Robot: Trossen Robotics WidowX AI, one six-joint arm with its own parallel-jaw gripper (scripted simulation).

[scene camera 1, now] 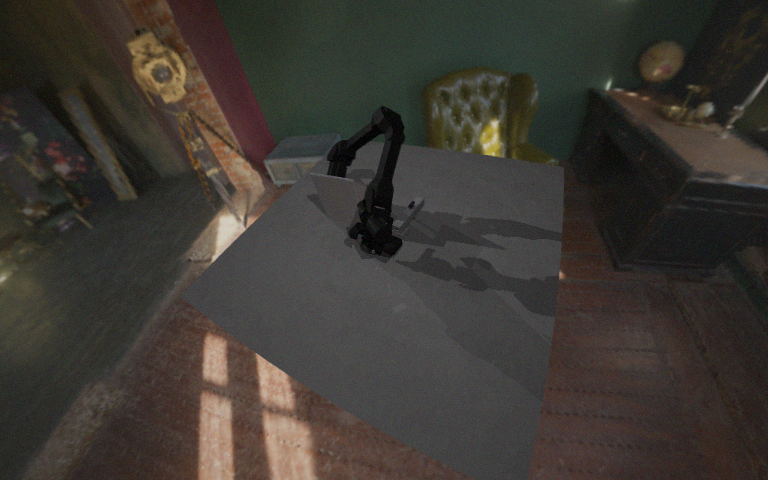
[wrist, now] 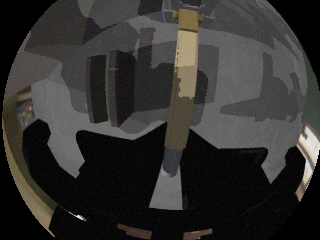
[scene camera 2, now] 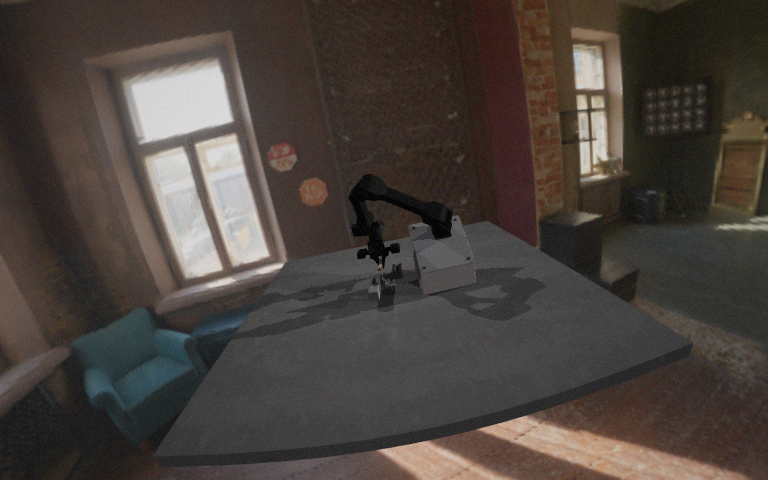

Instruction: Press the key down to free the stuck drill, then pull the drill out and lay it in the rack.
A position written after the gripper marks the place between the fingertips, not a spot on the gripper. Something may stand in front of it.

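Note:
Gripper [scene camera 1: 378,253], also in the wrist view [wrist: 174,127]. Drill [wrist: 183,90], held by the gripper. Dark ribbed block [wrist: 109,79].

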